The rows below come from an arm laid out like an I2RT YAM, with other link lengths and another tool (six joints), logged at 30 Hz.
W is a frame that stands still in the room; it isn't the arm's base.
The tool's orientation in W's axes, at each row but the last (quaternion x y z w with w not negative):
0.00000, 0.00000, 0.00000, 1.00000
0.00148, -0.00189, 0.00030, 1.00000
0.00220, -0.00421, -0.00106, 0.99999
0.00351, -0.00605, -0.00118, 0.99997
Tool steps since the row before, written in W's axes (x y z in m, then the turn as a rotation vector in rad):
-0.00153, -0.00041, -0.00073, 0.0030, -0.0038, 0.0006
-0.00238, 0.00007, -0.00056, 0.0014, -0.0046, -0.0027
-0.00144, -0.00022, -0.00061, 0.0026, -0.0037, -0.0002
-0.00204, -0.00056, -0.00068, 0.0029, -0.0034, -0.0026
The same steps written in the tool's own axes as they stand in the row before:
-0.00153, -0.00041, -0.00073, 0.0030, -0.0038, 0.0006
-0.00238, 0.00007, -0.00055, 0.0014, -0.0046, -0.0027
-0.00144, -0.00023, -0.00060, 0.0026, -0.0037, -0.0002
-0.00205, -0.00057, -0.00065, 0.0029, -0.0034, -0.0026

